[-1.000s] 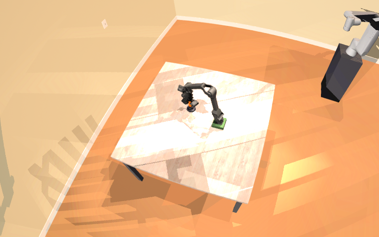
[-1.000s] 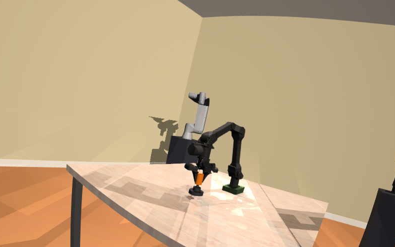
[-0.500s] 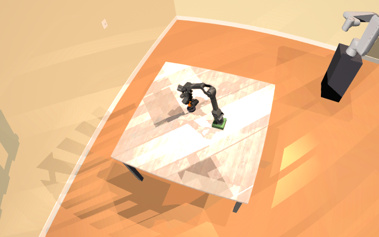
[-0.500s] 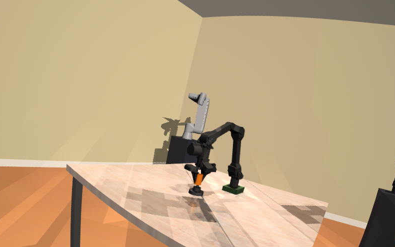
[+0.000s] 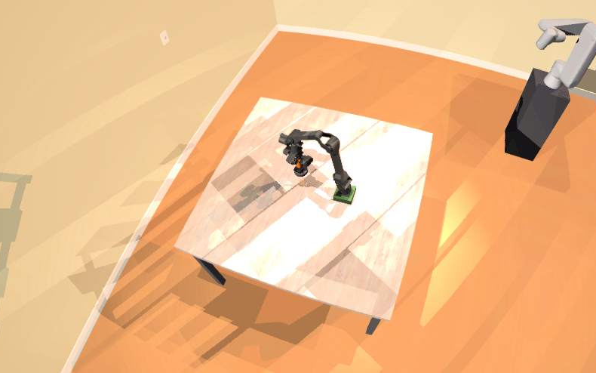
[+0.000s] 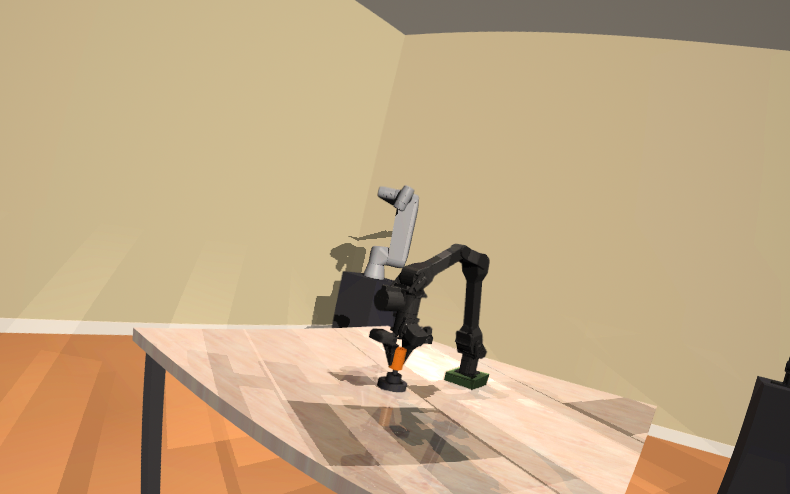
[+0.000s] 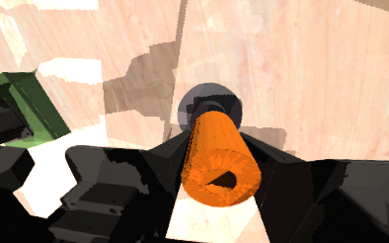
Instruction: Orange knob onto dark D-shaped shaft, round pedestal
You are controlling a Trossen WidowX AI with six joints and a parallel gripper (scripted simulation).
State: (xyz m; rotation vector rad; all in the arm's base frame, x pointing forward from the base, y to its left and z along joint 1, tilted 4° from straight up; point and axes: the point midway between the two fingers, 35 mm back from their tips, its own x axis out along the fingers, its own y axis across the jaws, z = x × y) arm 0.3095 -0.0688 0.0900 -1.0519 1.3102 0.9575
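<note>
My gripper tip is now 20 mm below the orange knob. Also, from my gripper tip: pedestal (40 mm below).
</note>
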